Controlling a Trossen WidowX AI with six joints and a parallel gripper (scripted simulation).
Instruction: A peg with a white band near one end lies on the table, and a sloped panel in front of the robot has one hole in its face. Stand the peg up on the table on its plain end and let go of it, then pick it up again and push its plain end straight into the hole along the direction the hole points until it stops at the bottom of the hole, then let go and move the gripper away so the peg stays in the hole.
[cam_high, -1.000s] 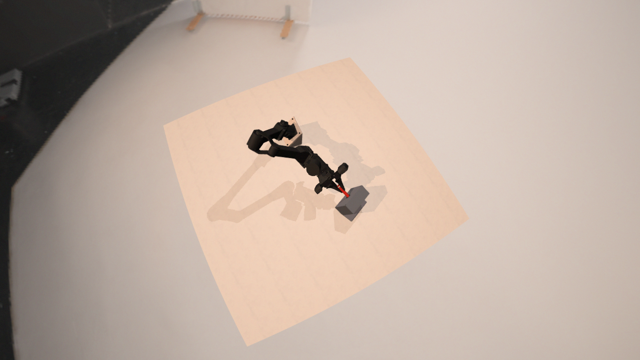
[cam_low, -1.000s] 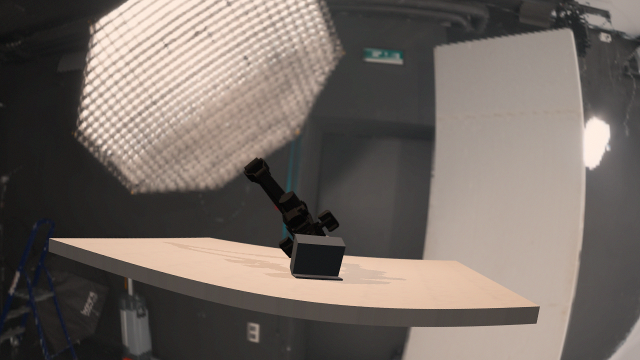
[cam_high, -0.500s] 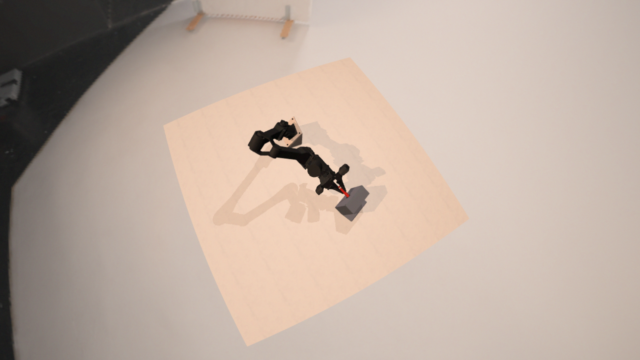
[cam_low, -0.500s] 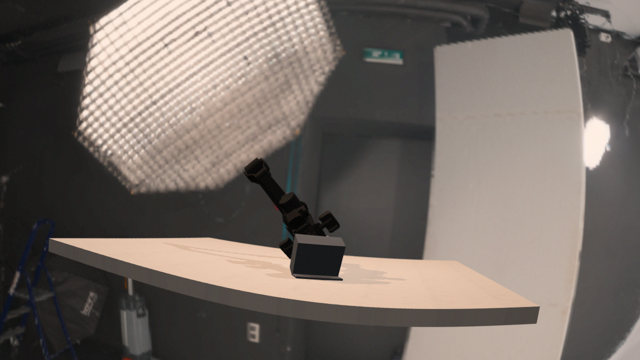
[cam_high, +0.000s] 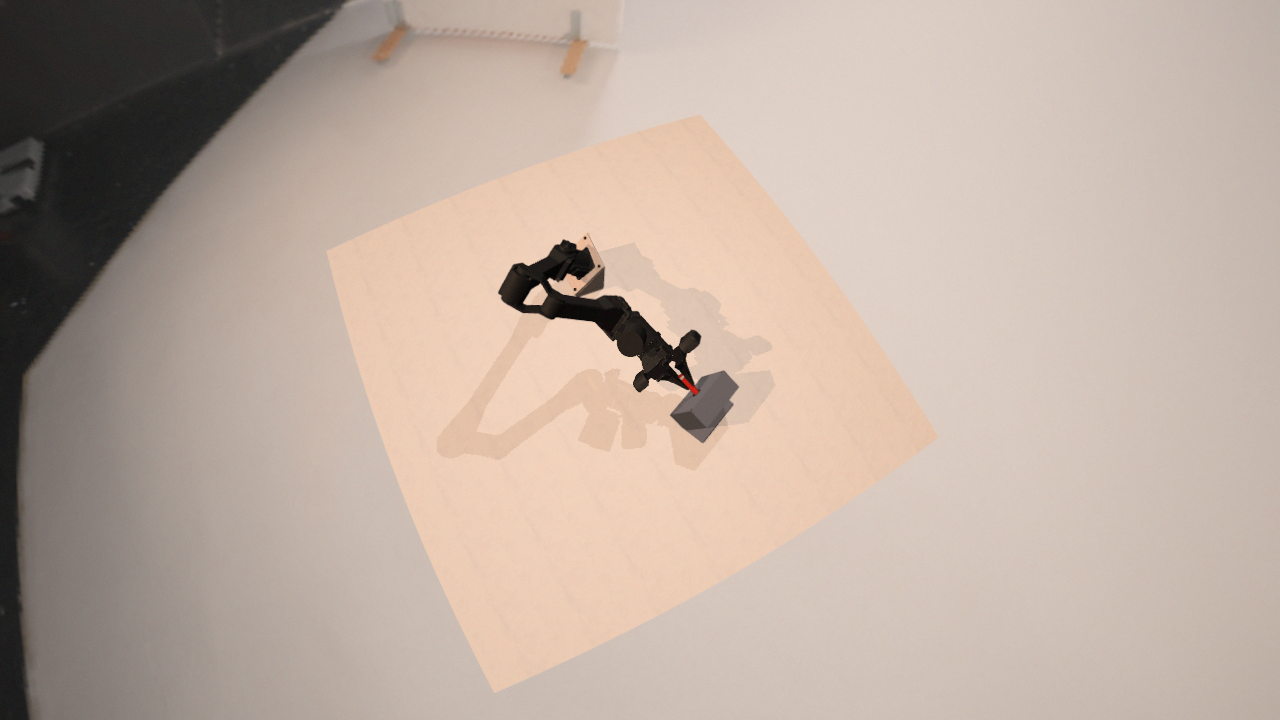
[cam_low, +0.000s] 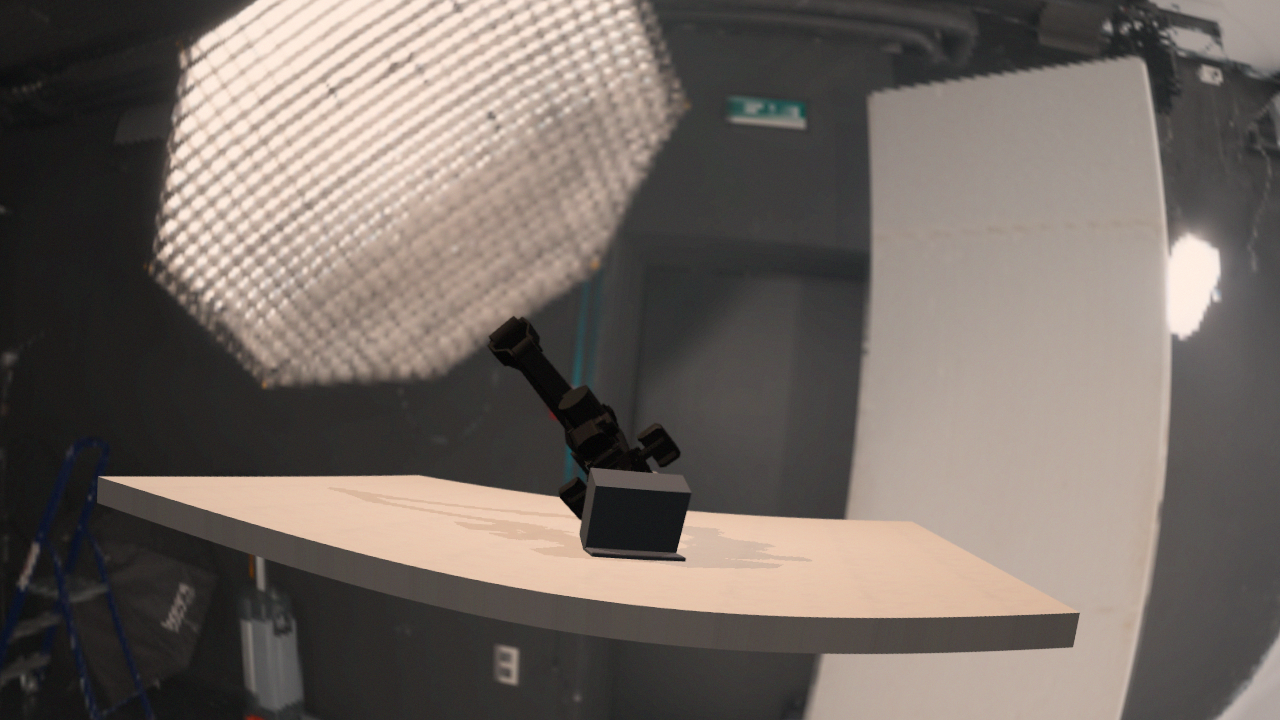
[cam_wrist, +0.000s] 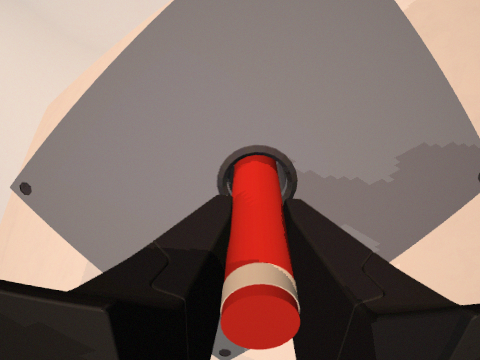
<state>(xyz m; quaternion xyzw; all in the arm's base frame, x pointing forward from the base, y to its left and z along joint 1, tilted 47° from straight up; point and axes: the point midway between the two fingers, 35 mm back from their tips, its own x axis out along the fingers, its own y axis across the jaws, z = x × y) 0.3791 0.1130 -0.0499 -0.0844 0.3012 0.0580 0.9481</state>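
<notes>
The red peg lies 10 mm to the right of my gripper tip, 10 mm behind it and 10 mm above it. Round my gripper tip: dark grey sloped panel (40 mm ahead, 20 mm to the left, 20 mm below).
</notes>
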